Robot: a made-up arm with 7 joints.
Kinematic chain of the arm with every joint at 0, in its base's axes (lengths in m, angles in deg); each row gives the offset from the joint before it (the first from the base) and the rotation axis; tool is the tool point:
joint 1: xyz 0 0 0.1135 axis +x
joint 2: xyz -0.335 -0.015 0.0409 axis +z
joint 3: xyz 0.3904 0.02 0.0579 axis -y
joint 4: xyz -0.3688 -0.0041 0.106 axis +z
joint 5: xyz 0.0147 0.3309 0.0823 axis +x
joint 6: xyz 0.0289 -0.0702 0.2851 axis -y
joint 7: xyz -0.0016 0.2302 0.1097 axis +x
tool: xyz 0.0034 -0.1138 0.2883
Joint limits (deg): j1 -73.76..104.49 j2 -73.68..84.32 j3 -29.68..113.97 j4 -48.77..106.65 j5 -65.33..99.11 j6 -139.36..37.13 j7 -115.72..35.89
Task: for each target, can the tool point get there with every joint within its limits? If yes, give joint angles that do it. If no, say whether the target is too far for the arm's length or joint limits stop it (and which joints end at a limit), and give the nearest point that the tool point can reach.
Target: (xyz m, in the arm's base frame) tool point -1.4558 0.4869 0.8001
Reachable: no: joint limits stop it (at a limit: joint 2, joint 3) | nearest point -1.3382 0.4570 0.7579 | short by 0.129 m
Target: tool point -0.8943 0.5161 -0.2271
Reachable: yes | joints 64.87 58.63 95.90 65.97 31.05 -48.10 -69.86
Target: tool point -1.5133 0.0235 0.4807
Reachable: no: joint limits stop it (at a limit: joint 2) | nearest point -1.4141 0.0232 0.4753 | short by 0.099 m
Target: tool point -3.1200 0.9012 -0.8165
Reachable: no: too far | nearest point -1.3408 0.5330 -0.4365 | short by 1.856 m
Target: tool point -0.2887 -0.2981 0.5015
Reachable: yes | joints 52.48 -2.50 44.54 7.73 38.08 -69.72 9.95
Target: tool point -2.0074 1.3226 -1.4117
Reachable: no: too far | nearest point -1.1051 0.7699 -0.7744 | short by 1.235 m
